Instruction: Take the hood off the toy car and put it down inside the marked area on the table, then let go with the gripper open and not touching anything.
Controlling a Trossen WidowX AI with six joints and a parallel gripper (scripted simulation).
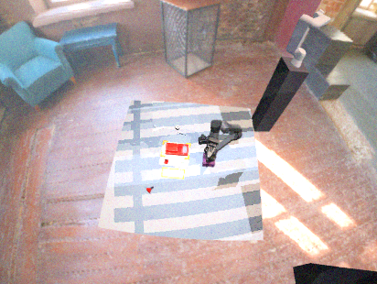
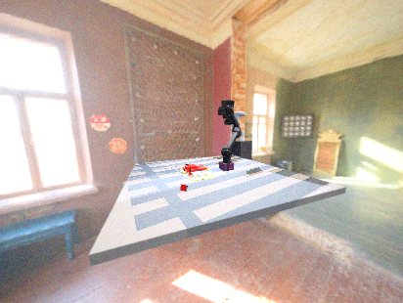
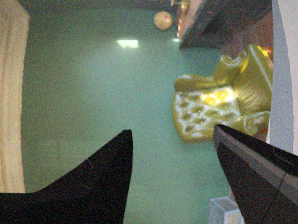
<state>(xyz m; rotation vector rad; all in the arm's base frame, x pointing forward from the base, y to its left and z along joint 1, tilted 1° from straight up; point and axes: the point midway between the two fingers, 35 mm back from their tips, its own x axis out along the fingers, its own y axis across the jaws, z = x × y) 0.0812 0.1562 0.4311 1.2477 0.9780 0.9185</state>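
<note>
My gripper tip is 450 mm above the red hood, 320 mm to the left of it and 220 mm short of it.
</note>
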